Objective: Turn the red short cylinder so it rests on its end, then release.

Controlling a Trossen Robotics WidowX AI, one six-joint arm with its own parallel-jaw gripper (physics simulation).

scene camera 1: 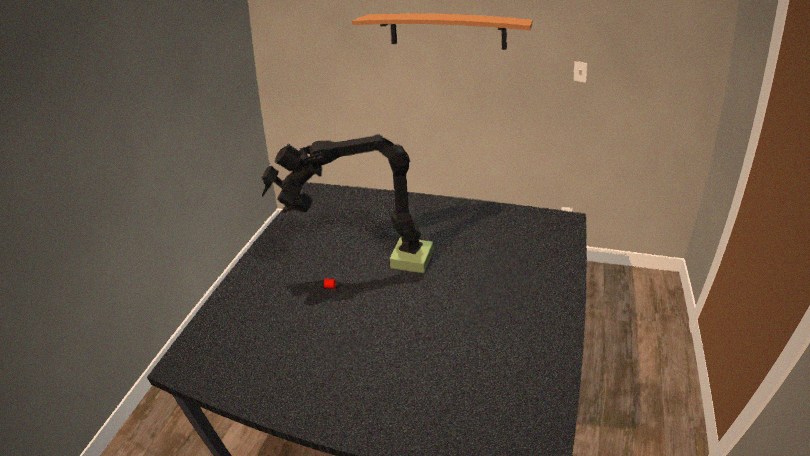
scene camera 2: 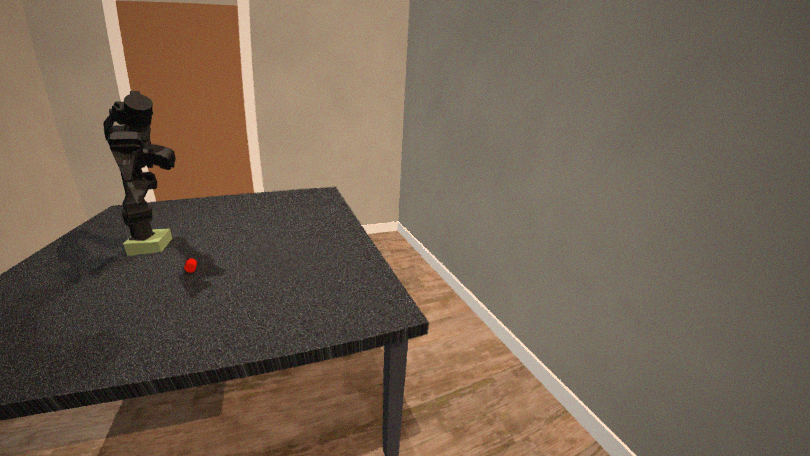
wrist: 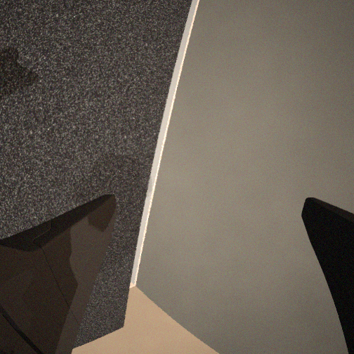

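The red short cylinder (scene camera 1: 329, 283) (scene camera 2: 191, 265) lies on its side on the dark table (scene camera 1: 453, 339) (scene camera 2: 272, 294), in front and to the left of the arm's base in scene camera 1. The arm's shadow falls around it. It does not show in the wrist view. My gripper (scene camera 1: 276, 202) (wrist: 214, 206) is open and empty, with its two fingers wide apart in the wrist view. It hangs high above the table's back left part in scene camera 1, well away from the cylinder. In scene camera 2 the fingers are hard to tell from the dark arm.
The arm stands on a light green base block (scene camera 1: 409, 262) (scene camera 2: 148, 244) on the table. A grey wall (scene camera 1: 141, 141) (wrist: 260, 125) rises beyond the table's left edge in scene camera 1. An orange shelf (scene camera 1: 442, 20) hangs on the beige back wall.
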